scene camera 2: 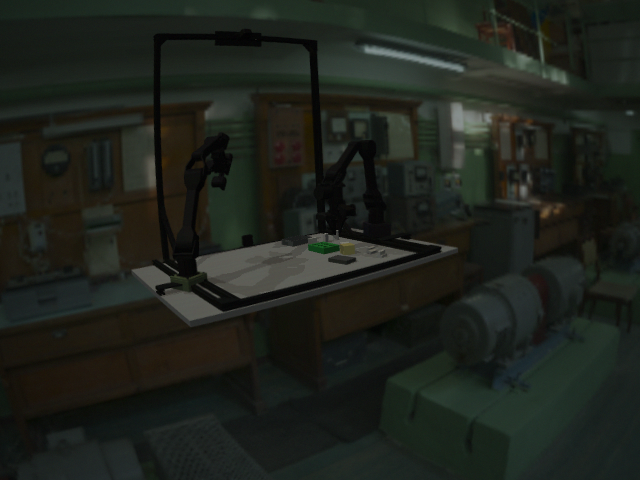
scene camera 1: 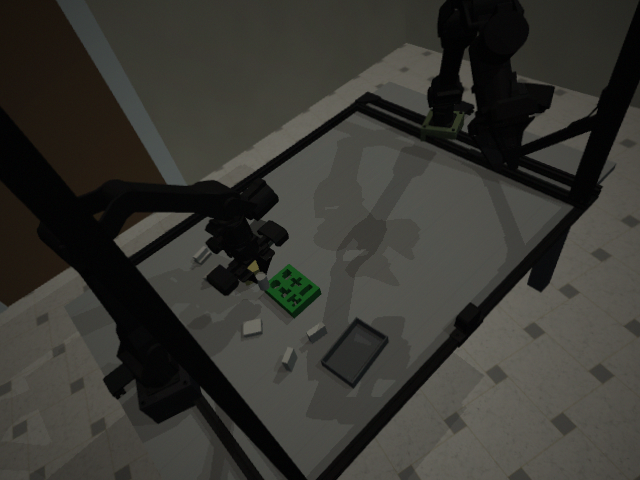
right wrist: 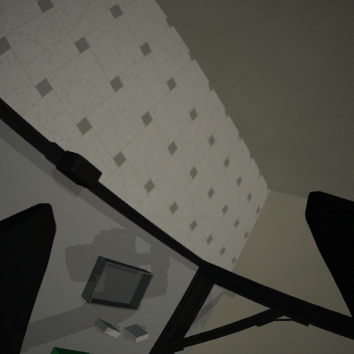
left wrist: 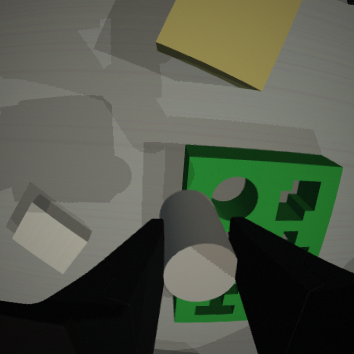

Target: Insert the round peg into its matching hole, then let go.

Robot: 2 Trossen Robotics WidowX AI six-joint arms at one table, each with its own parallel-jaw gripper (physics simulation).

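My left gripper [left wrist: 196, 229] is shut on the round peg [scene camera 1: 262, 281] [left wrist: 197, 232], a grey cylinder held roughly upright. The green board [scene camera 1: 308, 300] [scene camera 2: 323, 249] [left wrist: 265, 169] has several shaped holes. Its round hole [scene camera 1: 275, 284] [left wrist: 235, 198] is empty. In the left wrist view the peg's lower end shows to the left of the round hole, overlapping the board's left edge; its height over the board is hard to tell. My right gripper [right wrist: 182, 211] is open and empty, raised far from the board.
A yellow block [scene camera 1: 253, 267] [scene camera 2: 347, 249] [left wrist: 225, 40] is near the board, partly behind the left gripper in scene camera 1. White blocks [scene camera 1: 252, 327] [scene camera 1: 316, 331] [scene camera 1: 288, 358] lie in front of the board. A grey tray [scene camera 1: 371, 363] [right wrist: 112, 306] stands beyond them.
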